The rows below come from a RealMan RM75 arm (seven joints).
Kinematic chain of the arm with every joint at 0, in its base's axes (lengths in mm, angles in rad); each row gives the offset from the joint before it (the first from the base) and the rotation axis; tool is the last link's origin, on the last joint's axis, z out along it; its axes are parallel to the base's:
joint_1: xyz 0 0 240.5 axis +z
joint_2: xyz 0 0 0 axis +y
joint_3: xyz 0 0 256 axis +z
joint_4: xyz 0 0 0 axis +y
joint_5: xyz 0 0 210 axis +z
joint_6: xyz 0 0 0 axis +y
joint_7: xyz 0 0 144 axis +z
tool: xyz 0 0 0
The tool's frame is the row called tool.
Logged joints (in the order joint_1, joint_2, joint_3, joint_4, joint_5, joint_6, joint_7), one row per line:
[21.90, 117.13, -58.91, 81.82, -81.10, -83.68, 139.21]
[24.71, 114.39, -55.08, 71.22, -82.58, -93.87, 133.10]
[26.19, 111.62, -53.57, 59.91, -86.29, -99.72, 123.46]
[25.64, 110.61, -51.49, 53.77, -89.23, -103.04, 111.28]
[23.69, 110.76, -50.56, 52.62, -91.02, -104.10, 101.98]
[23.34, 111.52, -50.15, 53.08, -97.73, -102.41, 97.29]
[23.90, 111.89, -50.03, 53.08, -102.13, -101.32, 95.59]
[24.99, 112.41, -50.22, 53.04, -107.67, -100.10, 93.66]
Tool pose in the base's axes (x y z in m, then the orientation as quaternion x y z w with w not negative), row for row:
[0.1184, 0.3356, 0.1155, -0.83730, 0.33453, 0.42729, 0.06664]
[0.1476, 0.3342, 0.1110, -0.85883, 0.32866, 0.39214, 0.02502]
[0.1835, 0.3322, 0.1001, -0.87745, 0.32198, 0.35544, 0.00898]
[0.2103, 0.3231, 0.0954, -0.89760, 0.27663, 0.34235, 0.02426]
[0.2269, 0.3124, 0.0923, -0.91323, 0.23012, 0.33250, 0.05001]
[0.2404, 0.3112, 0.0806, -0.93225, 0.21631, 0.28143, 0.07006]
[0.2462, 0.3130, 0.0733, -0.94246, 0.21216, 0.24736, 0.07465]
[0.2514, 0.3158, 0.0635, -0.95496, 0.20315, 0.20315, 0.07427]
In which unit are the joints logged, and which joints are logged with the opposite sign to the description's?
The joints are logged in degrees. Opposite sign: joint_4.
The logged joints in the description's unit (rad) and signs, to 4 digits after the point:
[0.3822, 2.0443, -1.0282, -1.4280, -1.4155, -1.4605, 2.4297]
[0.4313, 1.9965, -0.9613, -1.2430, -1.4413, -1.6383, 2.3230]
[0.4571, 1.9481, -0.9350, -1.0456, -1.5060, -1.7404, 2.1548]
[0.4475, 1.9305, -0.8987, -0.9385, -1.5574, -1.7984, 1.9422]
[0.4135, 1.9331, -0.8824, -0.9184, -1.5886, -1.8169, 1.7799]
[0.4074, 1.9464, -0.8753, -0.9264, -1.7057, -1.7874, 1.6980]
[0.4171, 1.9528, -0.8732, -0.9264, -1.7825, -1.7684, 1.6684]
[0.4362, 1.9619, -0.8765, -0.9257, -1.8792, -1.7471, 1.6347]

